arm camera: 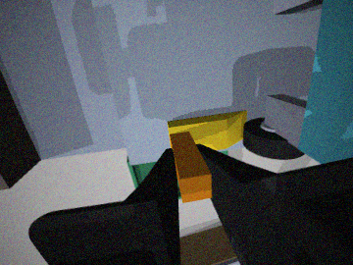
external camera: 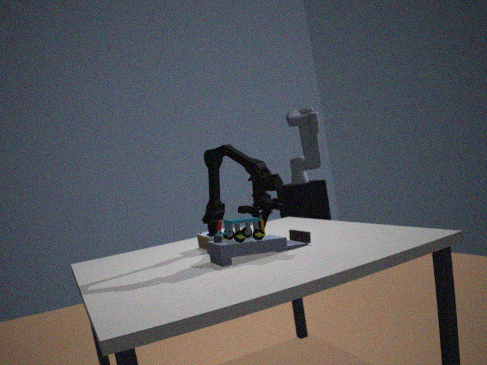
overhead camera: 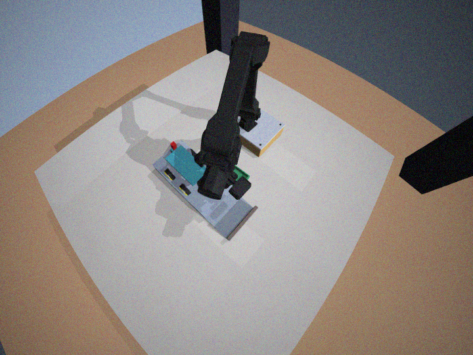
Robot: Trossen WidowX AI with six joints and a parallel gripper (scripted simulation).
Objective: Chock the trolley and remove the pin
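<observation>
Now: the yellow chock 2 cm to the right of my gripper tip and 1 cm below it. From my gripper tip the other things lie so: green tray: 7 cm behind, 1 cm to the right, 10 cm below; then trolley: 5 cm ahead, 11 cm to the right, 2 cm above; then grey ramp: 5 cm ahead, 10 cm to the right, 5 cm below.
</observation>
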